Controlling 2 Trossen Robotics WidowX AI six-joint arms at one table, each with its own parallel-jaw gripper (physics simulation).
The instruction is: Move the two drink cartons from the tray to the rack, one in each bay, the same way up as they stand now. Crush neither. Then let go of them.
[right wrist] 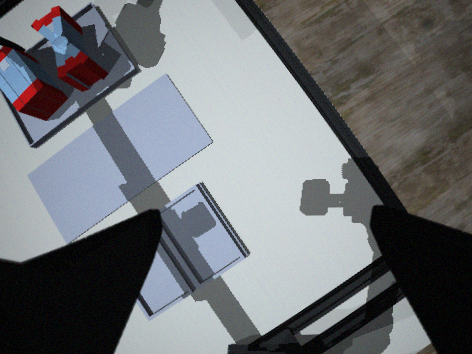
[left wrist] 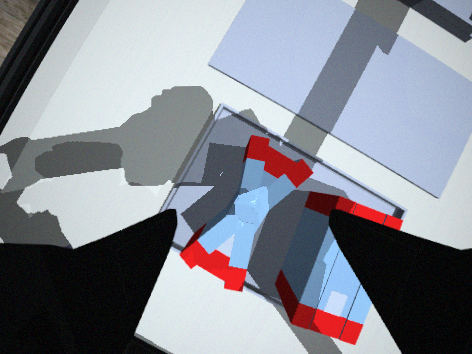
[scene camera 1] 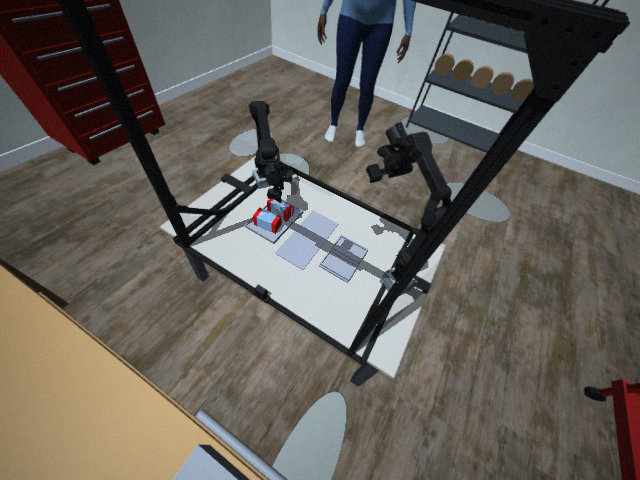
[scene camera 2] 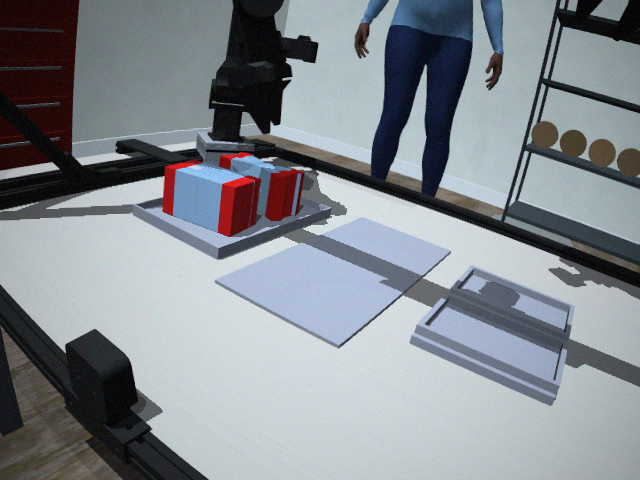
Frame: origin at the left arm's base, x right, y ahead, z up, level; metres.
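Where they show: left gripper, fingertip midpoint: [right wrist: 38, 23] [left wrist: 253, 216] [scene camera 1: 281, 195] [scene camera 2: 272, 129]; right gripper, fingertip midpoint: [right wrist: 265, 218] [scene camera 1: 379, 179] [scene camera 2: 597, 30]; left arm's base, link origin: [scene camera 1: 263, 173] [scene camera 2: 225, 137].
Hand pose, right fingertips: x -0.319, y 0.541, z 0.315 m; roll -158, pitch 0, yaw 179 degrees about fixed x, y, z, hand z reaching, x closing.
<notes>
Things, the pixels of their centre, and the offset from my right fingertips. "spot": a spot on its surface instead.
- grey tray, surface spot: [scene camera 2: 176, 235] spot: dx +0.468, dy -0.172, dz -0.366 m
- far carton, body centre: [left wrist: 244, 208] [scene camera 2: 258, 184] [right wrist: 70, 50] [scene camera 1: 280, 208] dx +0.326, dy -0.279, dz -0.330 m
- low two-bay rack, body centre: [scene camera 2: 505, 321] [right wrist: 173, 252] [scene camera 1: 344, 257] dx +0.147, dy +0.097, dz -0.360 m
- small black block, surface spot: [scene camera 2: 98, 377] [scene camera 1: 262, 294] spot: dx +0.570, dy +0.144, dz -0.321 m
Two light-blue drink cartons with red ends sit side by side in the grey tray [scene camera 1: 257, 230] [scene camera 2: 176, 235]. The near carton [scene camera 1: 267, 221] [scene camera 2: 197, 198] [right wrist: 19, 75] looks straight-sided. The far carton [scene camera 1: 279, 207] [left wrist: 250, 200] [right wrist: 60, 45] is pinched inward at its middle, with flared ends. My left gripper [scene camera 1: 274, 196] [left wrist: 253, 216] is open above the tray, over the far carton, with nothing between its fingers. The low two-bay rack [scene camera 1: 344, 257] [scene camera 2: 485, 359] stands at the right; both bays are empty. My right gripper [right wrist: 265, 218] is open and empty, raised high beyond the rack.
A thin flat grey panel [scene camera 1: 299, 250] [scene camera 2: 310, 284] [left wrist: 280, 55] lies between tray and rack. A dark frame rail [scene camera 2: 408, 196] runs along the table's far edge. A small black block [scene camera 1: 262, 291] [scene camera 2: 98, 377] sits on the near rail. A person [scene camera 1: 361, 56] stands behind the table.
</notes>
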